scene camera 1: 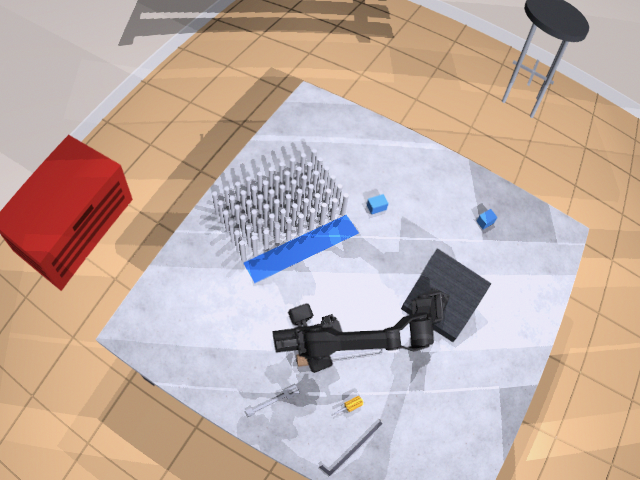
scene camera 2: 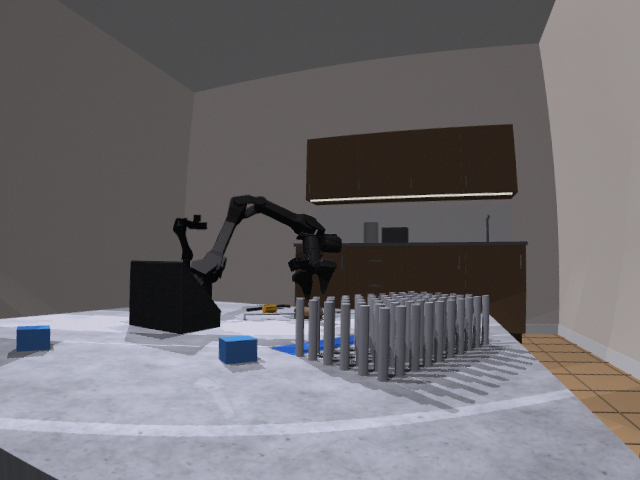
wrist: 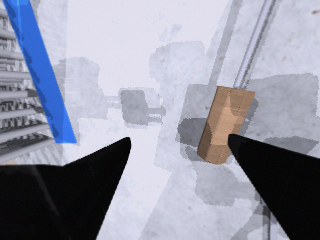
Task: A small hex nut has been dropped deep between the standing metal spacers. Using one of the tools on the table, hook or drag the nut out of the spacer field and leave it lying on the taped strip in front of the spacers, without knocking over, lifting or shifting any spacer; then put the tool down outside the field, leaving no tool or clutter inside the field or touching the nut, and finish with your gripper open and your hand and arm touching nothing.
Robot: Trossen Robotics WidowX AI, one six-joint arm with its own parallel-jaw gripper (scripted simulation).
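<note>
My gripper (scene camera 2: 315,296), (scene camera 1: 307,339), (wrist: 178,140) is open and holds nothing. A blue taped strip (scene camera 1: 275,260) is visible as well.
</note>
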